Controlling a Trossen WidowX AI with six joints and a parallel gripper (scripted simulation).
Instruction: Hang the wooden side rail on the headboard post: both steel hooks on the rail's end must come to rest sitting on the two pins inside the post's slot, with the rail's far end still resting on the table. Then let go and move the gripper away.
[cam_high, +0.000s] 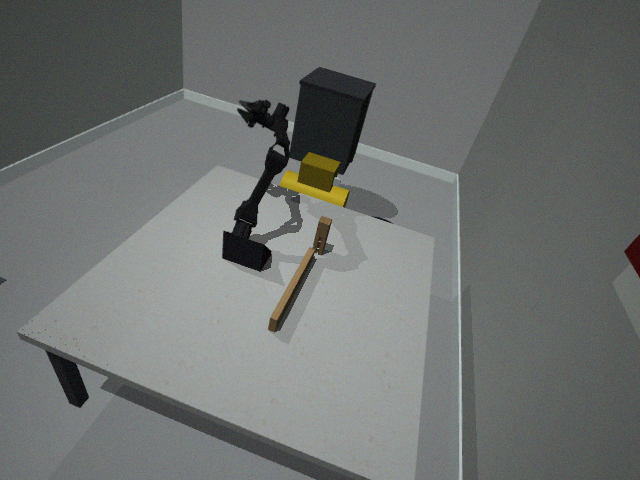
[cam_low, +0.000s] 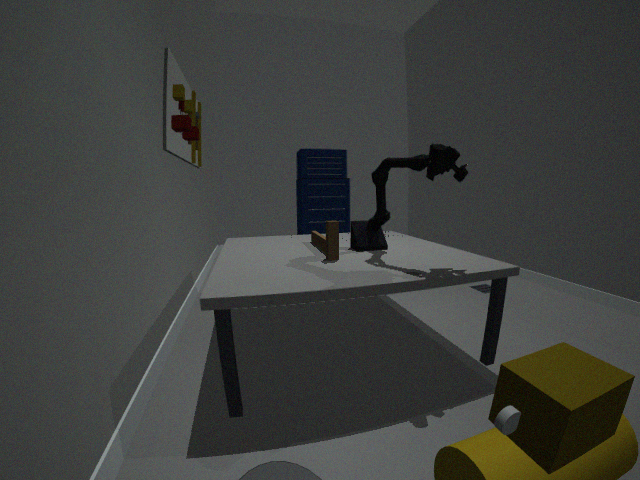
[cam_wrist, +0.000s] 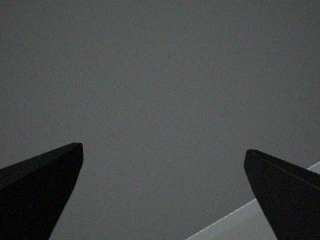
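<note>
The headboard post is 56 cm ahead of my gripper tip, 20 cm to the right of it and 39 cm below it.
</note>
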